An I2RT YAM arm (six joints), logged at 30 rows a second.
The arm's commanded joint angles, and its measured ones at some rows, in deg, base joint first. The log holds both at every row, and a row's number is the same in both.
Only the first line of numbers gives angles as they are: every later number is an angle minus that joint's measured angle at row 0.
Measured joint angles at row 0:
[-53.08 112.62 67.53 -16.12 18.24 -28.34]
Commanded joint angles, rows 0 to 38:
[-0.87 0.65 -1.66 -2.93 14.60 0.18]
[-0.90 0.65 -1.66 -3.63 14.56 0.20]
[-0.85 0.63 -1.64 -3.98 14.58 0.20]
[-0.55 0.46 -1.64 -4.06 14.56 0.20]
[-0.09 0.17 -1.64 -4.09 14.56 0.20]
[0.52 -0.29 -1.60 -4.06 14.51 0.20]
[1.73 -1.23 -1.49 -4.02 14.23 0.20]
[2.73 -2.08 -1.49 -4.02 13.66 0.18]
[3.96 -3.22 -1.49 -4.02 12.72 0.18]
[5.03 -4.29 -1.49 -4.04 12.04 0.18]
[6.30 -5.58 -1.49 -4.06 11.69 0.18]
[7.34 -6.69 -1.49 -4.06 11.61 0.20]
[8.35 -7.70 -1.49 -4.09 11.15 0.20]
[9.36 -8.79 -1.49 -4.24 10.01 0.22]
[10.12 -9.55 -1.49 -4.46 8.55 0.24]
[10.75 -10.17 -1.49 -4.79 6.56 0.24]
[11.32 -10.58 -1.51 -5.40 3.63 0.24]
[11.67 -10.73 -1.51 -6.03 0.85 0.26]
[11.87 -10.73 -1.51 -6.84 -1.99 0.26]
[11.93 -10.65 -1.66 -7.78 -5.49 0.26]
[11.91 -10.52 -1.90 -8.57 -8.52 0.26]
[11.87 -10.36 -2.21 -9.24 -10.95 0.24]
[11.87 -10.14 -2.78 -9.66 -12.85 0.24]
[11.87 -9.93 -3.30 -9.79 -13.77 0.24]
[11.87 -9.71 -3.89 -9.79 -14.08 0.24]
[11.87 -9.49 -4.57 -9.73 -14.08 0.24]
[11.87 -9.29 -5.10 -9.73 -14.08 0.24]
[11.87 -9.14 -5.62 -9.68 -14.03 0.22]
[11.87 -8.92 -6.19 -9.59 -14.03 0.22]
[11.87 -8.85 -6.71 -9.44 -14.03 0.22]
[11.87 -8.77 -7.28 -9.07 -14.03 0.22]
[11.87 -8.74 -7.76 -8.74 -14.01 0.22]
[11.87 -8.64 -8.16 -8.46 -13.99 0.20]
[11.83 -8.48 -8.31 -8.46 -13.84 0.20]
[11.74 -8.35 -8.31 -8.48 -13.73 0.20]
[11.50 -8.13 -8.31 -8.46 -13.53 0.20]
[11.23 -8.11 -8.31 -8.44 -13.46 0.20]
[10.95 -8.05 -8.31 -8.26 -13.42 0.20]
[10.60 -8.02 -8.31 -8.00 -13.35 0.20]
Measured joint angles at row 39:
[11.45 -8.83 -7.85 -8.26 -12.35 -0.13]
